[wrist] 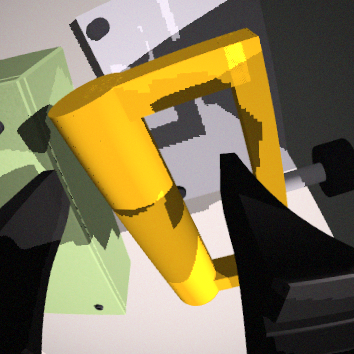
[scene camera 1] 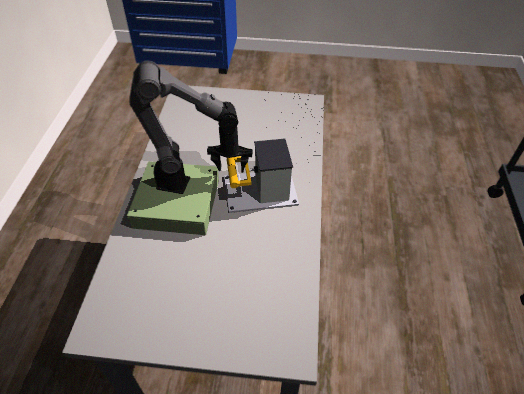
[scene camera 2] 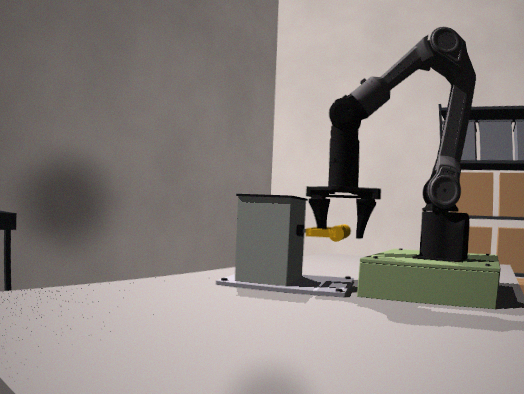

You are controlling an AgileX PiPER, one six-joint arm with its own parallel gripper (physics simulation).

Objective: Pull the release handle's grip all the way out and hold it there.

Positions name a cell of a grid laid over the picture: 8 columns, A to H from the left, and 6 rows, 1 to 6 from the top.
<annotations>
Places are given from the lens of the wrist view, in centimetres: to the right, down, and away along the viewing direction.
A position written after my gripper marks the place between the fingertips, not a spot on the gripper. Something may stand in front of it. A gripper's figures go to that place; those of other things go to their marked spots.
my gripper (wrist: D4): -2, 0, 12
pale base plate (wrist: C1): -4, -9, 17
</annotations>
